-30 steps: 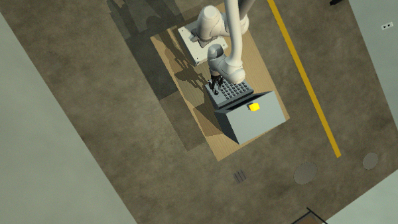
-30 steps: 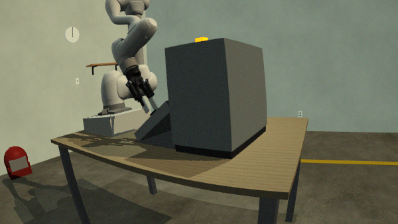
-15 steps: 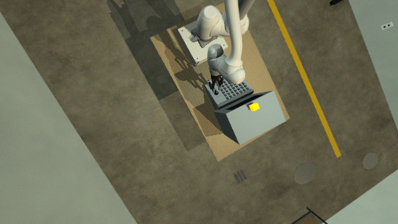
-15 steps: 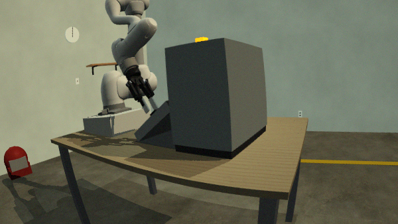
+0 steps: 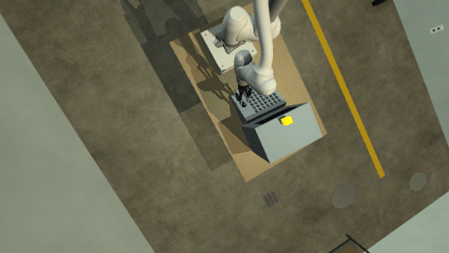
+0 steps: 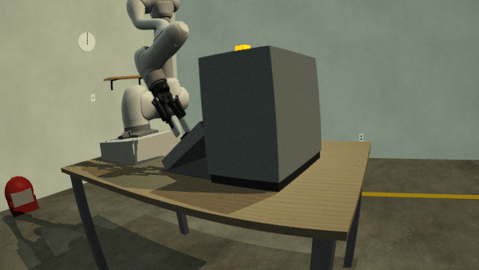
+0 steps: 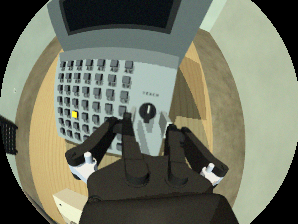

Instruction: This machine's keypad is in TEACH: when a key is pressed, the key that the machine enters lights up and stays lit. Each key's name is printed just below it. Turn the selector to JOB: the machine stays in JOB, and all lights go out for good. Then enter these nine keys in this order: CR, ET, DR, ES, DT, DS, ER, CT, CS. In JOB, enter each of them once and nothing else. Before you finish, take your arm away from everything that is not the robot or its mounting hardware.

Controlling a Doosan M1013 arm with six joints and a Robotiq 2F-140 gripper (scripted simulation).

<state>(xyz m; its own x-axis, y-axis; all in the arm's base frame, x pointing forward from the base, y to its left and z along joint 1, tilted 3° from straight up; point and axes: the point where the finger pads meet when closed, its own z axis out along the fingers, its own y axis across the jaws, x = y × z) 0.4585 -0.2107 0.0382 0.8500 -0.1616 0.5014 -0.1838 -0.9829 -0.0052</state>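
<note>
Right now my hand is 40 mm above the black selector knob, 30 mm short of it and 10 mm to the left of it. From my hand the other things lie so: key (190 mm to the left, 70 mm below, 30 mm ahead); sloped keypad (100 mm to the left, 90 mm below, 70 mm ahead).
</note>
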